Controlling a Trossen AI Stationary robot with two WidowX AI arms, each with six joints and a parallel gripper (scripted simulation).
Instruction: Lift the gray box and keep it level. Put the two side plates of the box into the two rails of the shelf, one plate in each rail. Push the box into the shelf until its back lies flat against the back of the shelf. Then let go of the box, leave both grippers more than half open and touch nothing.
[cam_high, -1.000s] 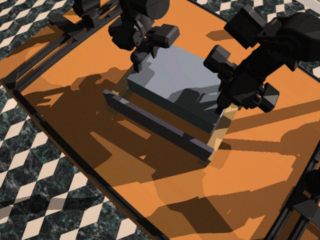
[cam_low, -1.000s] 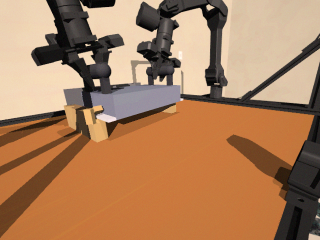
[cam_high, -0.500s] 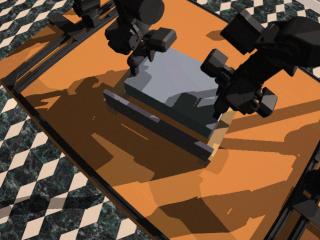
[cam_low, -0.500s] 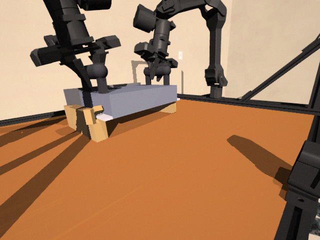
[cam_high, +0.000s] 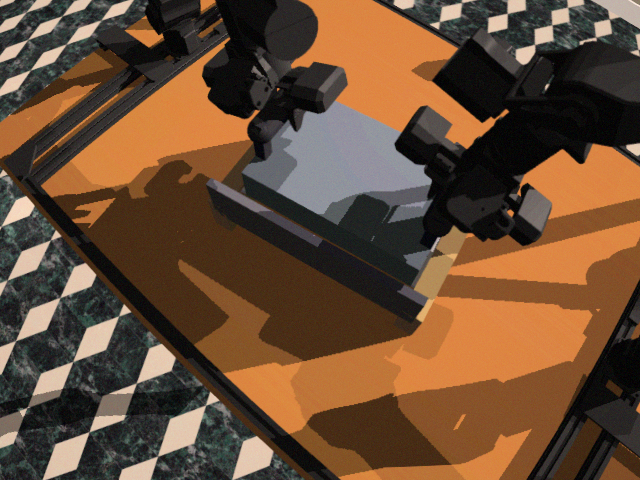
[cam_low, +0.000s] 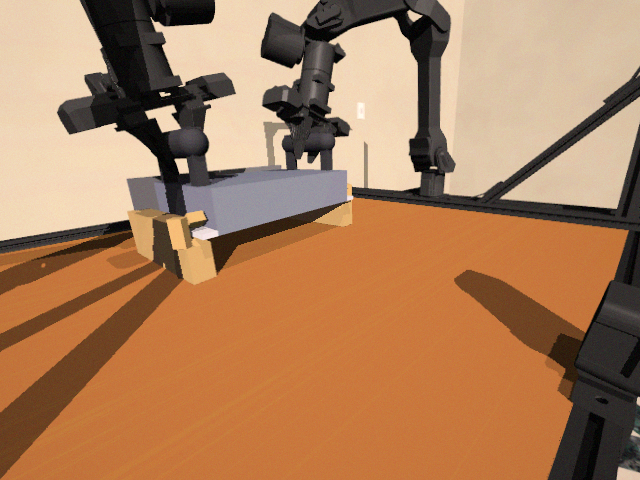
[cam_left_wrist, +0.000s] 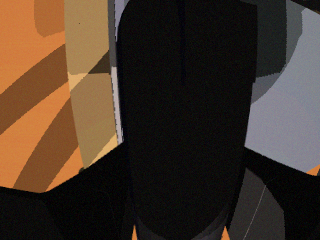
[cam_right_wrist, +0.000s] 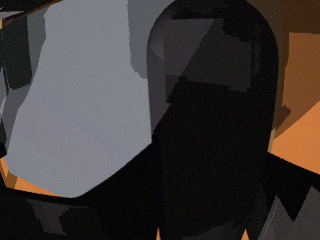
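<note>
Right now the gray box is 20 mm ahead of my left hand, 120 mm to the right of it and 50 mm below it. Also, from my left hand: dark back plate 140 mm ahead, 100 mm to the right, 80 mm below.
The gray box lies 2 cm behind my right hand, 12 cm to the left of it and 5 cm below it. Also, from my right hand: dark back plate: 10 cm ahead, 14 cm to the left, 8 cm below.
</note>
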